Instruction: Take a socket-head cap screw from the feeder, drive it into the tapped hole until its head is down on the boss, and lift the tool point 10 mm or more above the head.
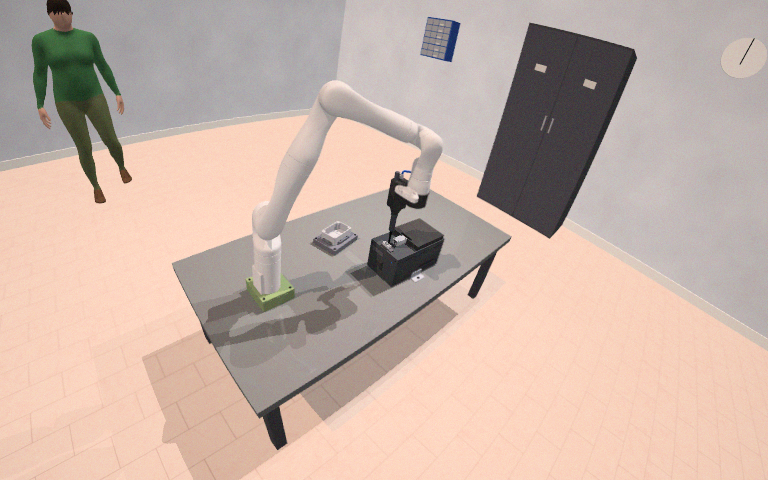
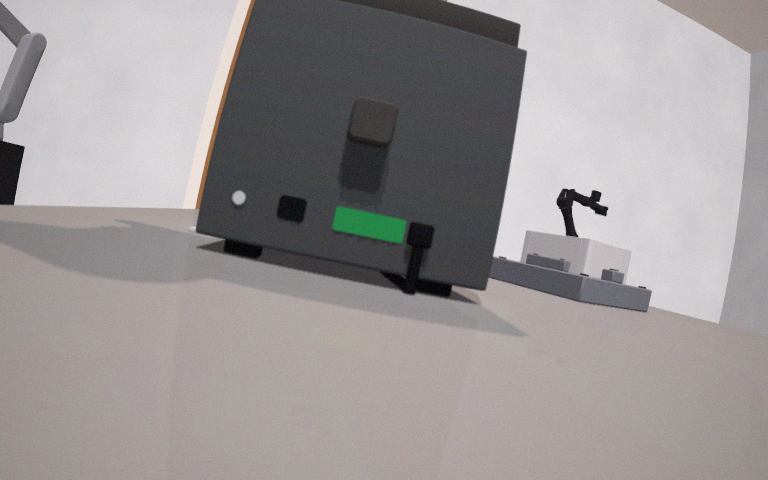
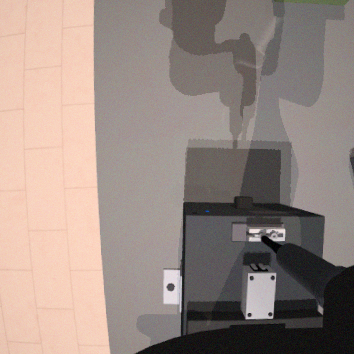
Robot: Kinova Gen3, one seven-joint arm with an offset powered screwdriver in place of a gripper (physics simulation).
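My screwdriver (image 1: 390,240) (image 3: 264,238) points down, with its tip at the light metal pick-up block (image 3: 280,233) on top of the black screw feeder (image 1: 417,260) (image 2: 294,135) (image 3: 212,260). The tip appears to be at or just over the block; exact contact is too small to tell. Whether a screw is on the bit cannot be made out. The light housing (image 1: 326,238) (image 2: 610,260) sits on a grey fixture plate (image 1: 334,248) (image 2: 617,296), away from the tool. Its tapped hole and boss cannot be made out.
A white block (image 3: 259,295) stands on the feeder beside the bit. A small light bracket (image 1: 417,277) (image 3: 171,297) is beside the feeder. The arm's green base (image 1: 271,298) stands on the grey table (image 1: 317,362). A person in green (image 1: 73,67) stands beyond the table.
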